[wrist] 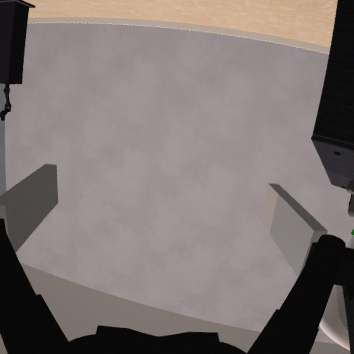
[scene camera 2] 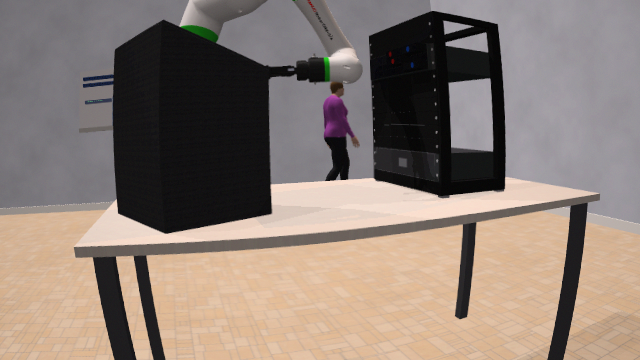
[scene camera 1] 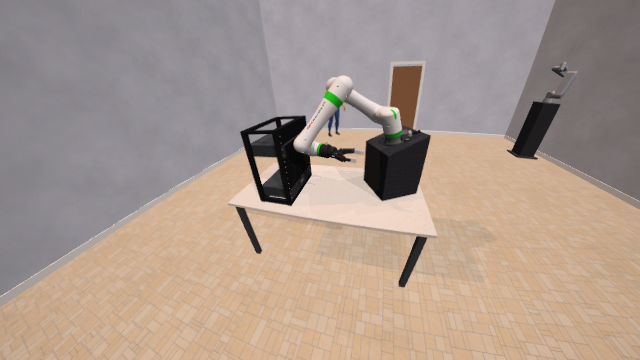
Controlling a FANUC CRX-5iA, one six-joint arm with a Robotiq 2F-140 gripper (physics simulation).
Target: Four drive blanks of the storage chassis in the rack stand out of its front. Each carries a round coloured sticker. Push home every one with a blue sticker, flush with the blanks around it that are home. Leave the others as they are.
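The black rack (scene camera 1: 289, 165) (scene camera 2: 438, 115) stands on the table. The storage chassis (scene camera 2: 425, 56) is in its upper part. On the chassis front, scene camera 2 shows an upper blue sticker (scene camera 2: 407, 49), a lower blue sticker (scene camera 2: 412, 65), an upper red sticker (scene camera 2: 390, 54) and a lower red sticker (scene camera 2: 393, 61). The blanks are too small and dark to tell how far each stands out. My gripper (scene camera 1: 356, 156) (wrist: 161, 193) is open and empty, in front of the rack, pointing away from it towards the pedestal. In scene camera 2 its fingertips are hidden behind the pedestal.
The arm's black pedestal (scene camera 1: 397, 167) (scene camera 2: 215, 145) stands at the other end of the table (scene camera 1: 330, 212) (scene camera 2: 320, 235). A person (scene camera 2: 336, 117) stands beyond the table. Another arm on a black stand (scene camera 1: 535, 130) is farther off, near the wall.
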